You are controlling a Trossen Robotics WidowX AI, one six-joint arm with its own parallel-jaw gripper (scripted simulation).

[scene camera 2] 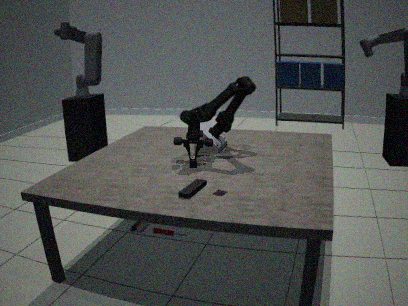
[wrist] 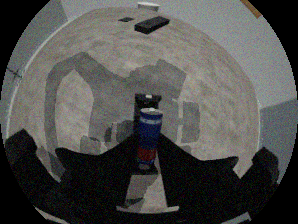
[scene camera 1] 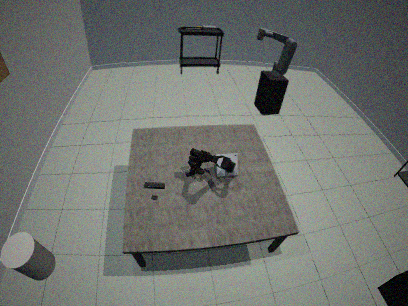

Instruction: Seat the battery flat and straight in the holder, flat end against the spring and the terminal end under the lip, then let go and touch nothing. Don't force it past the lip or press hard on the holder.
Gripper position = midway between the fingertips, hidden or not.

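Note:
There is a battery [wrist: 149, 126] that I can see. My gripper [wrist: 148, 135] is visible to me too.

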